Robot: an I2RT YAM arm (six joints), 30 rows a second.
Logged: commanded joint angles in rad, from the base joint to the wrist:
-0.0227, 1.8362, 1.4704, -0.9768, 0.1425, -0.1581
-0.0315, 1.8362, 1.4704, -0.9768, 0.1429, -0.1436
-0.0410, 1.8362, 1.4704, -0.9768, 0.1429, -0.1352
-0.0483, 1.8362, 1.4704, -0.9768, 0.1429, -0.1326
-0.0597, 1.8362, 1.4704, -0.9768, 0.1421, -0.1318
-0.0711, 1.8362, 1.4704, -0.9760, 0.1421, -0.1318
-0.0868, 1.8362, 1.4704, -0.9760, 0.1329, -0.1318
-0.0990, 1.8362, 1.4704, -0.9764, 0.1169, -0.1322
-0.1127, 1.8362, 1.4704, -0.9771, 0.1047, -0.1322
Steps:
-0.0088, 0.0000, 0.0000, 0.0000, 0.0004, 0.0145
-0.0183, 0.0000, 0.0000, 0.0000, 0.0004, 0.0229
-0.0256, 0.0000, 0.0000, 0.0000, 0.0004, 0.0255
-0.0370, 0.0000, 0.0000, 0.0000, -0.0004, 0.0263
-0.0484, 0.0000, 0.0000, 0.0008, -0.0004, 0.0263
-0.0641, 0.0000, 0.0000, 0.0008, -0.0096, 0.0263
-0.0763, 0.0000, 0.0000, 0.0004, -0.0256, 0.0259
-0.0900, 0.0000, 0.0000, -0.0003, -0.0378, 0.0259

